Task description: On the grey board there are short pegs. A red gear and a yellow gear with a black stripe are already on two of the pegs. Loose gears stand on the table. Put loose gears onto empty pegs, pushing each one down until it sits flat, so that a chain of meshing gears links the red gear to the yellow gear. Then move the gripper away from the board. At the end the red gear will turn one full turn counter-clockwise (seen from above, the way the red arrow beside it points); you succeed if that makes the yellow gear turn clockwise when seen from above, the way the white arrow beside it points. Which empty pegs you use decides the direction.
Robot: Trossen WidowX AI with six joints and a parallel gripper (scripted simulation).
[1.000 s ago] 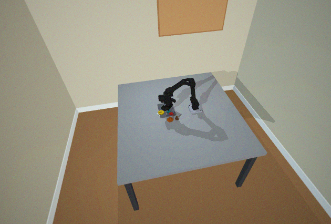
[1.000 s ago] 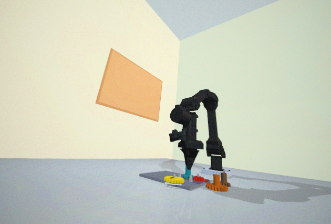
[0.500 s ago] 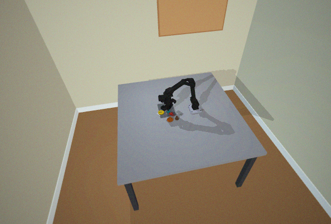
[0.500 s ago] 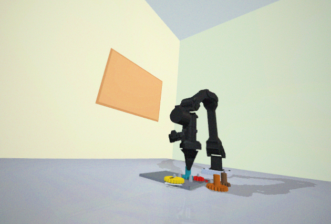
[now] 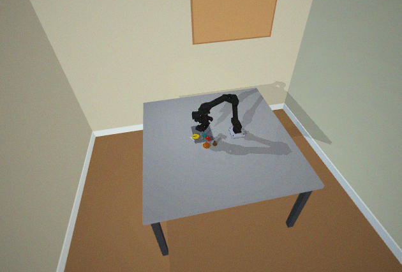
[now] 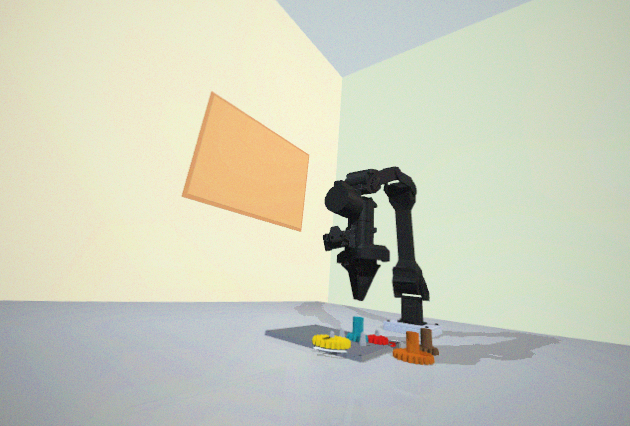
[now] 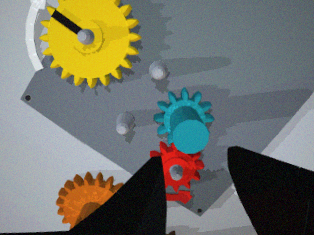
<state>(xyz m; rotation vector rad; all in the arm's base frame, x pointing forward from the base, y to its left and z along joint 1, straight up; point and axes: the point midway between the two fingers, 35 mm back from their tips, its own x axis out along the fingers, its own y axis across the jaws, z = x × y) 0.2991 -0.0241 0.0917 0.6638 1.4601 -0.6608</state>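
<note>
The teal gear lies 50 mm below my gripper tip. The rest, counted from my gripper tip: yellow gear: 80 mm ahead, 10 mm to the right, 60 mm below; red gear: 20 mm behind, 30 mm to the left, 60 mm below; orange gear: 10 mm ahead, 110 mm to the left, 60 mm below.
</note>
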